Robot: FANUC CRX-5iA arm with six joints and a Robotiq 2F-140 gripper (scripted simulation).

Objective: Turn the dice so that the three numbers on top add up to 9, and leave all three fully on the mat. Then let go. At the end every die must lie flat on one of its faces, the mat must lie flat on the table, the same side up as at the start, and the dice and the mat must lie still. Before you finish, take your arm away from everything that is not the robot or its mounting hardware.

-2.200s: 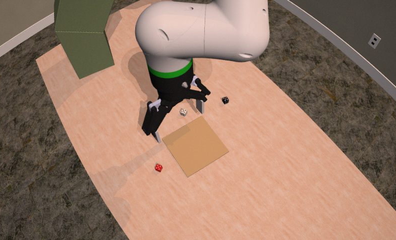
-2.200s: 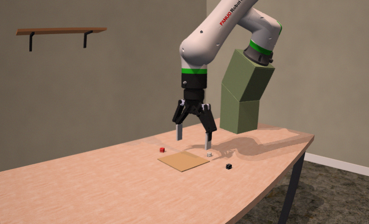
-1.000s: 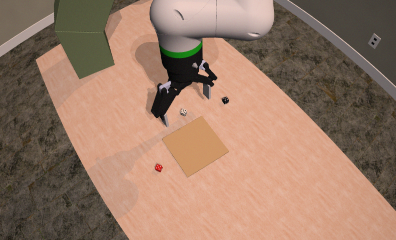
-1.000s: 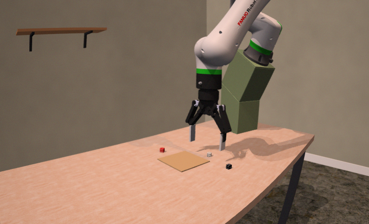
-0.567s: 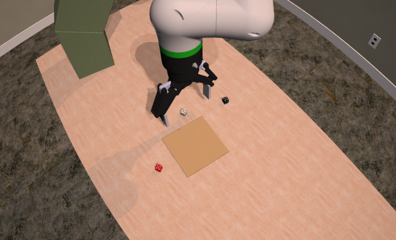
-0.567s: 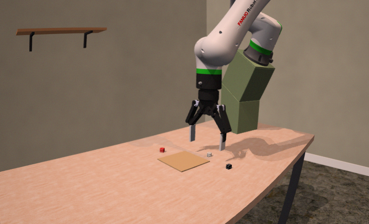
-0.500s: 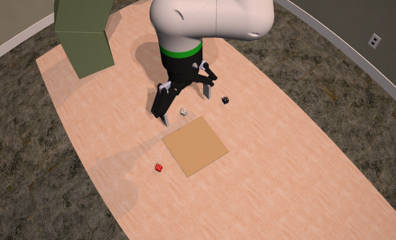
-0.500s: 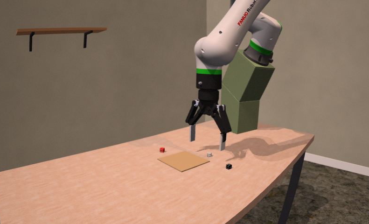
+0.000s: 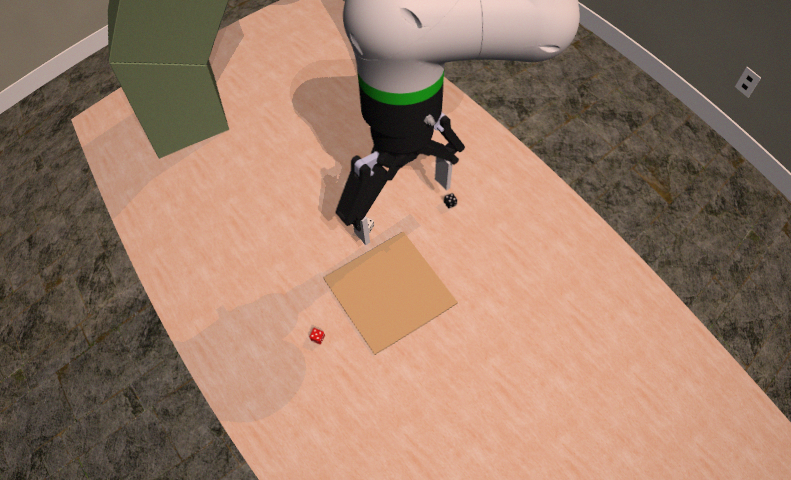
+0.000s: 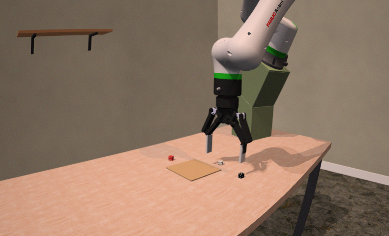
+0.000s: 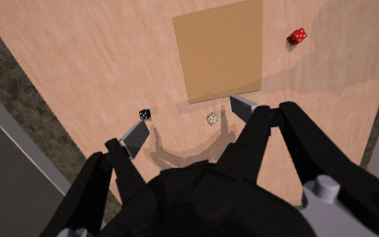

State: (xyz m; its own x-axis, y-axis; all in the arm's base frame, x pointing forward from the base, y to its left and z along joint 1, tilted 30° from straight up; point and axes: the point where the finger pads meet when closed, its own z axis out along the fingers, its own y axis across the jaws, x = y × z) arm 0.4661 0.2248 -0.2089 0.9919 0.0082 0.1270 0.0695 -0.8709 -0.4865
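Right now my hand is 9 cm to the right of the black die and 5 cm above it. The rest, counted from my hand: tan square mat (8 cm to the right, 8 cm ahead, 6 cm below); white die (5 cm below, 4 cm to the right, 3 cm behind); red die (20 cm to the right, 8 cm ahead, 5 cm below).
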